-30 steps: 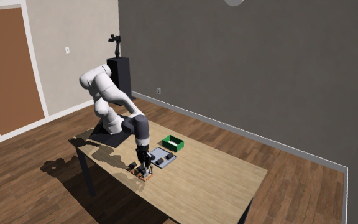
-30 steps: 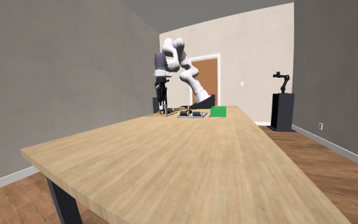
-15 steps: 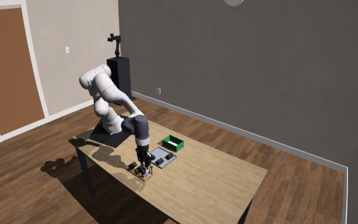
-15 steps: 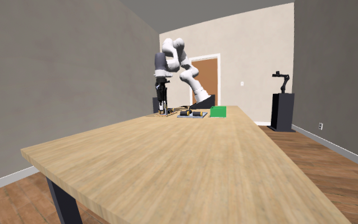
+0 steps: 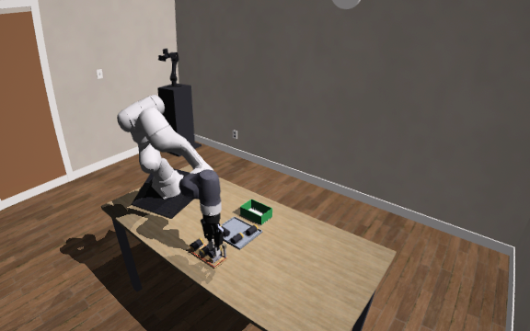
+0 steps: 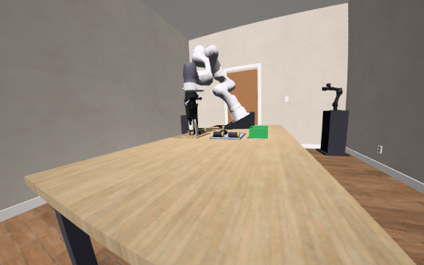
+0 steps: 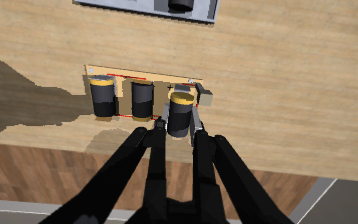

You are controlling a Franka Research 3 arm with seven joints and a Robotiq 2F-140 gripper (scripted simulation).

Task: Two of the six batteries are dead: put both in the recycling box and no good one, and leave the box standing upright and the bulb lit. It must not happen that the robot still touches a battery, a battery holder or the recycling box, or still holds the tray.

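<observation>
Right now my hand is 4 cm to the right of the bulb and 3 cm short of it. The rest, counted from my hand: green recycling box: 41 cm to the left, 7 cm below, 5 cm behind; then grey tray: 23 cm to the left, 8 cm below, 5 cm behind.
</observation>
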